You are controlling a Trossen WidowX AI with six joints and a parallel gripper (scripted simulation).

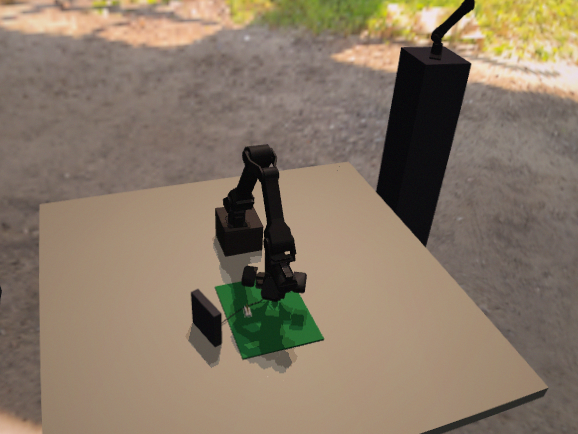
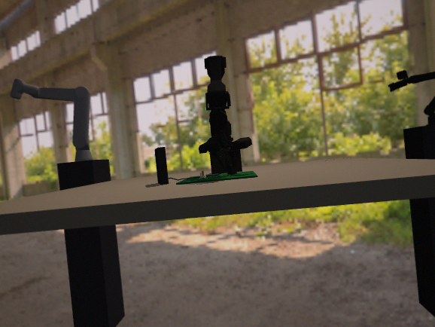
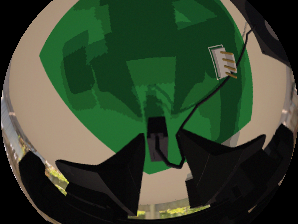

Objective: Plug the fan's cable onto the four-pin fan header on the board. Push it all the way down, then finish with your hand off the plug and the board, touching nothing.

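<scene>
Now: the green board 40 mm below my gripper tip, 40 mm ahead of it and 30 mm to the right of it. From my gripper tip the other things lie so: pale fan header: 90 mm to the right, 30 mm ahead, 20 mm below; pale header key: 100 mm to the right, 30 mm ahead, 10 mm below; black plug: 10 mm to the left, 10 mm behind.
</scene>
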